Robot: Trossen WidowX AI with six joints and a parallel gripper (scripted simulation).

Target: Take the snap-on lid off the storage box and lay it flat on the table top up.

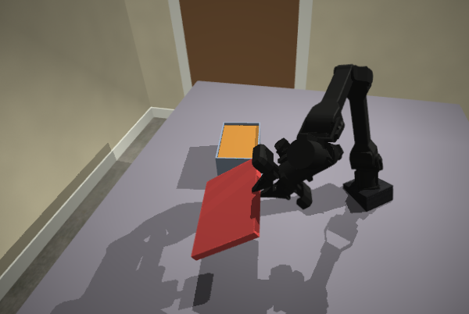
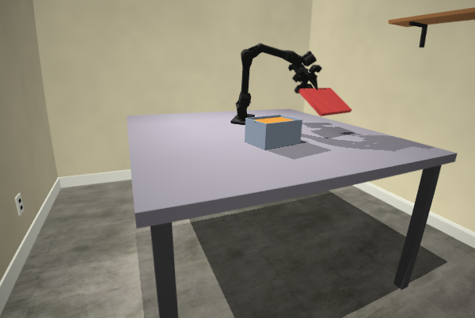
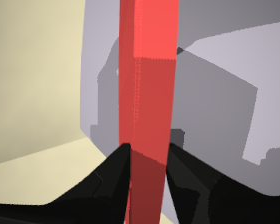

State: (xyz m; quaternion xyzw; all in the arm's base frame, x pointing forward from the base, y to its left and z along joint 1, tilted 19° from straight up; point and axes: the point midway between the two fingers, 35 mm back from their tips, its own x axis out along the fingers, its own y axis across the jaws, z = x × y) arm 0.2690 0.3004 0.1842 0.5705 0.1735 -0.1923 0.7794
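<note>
Now: hand 10 cm short of the lid, 6 cm above it and 1 cm to the right of it. The rest, counted from my hand: storage box 35 cm to the right, 19 cm below, 12 cm ahead.
</note>
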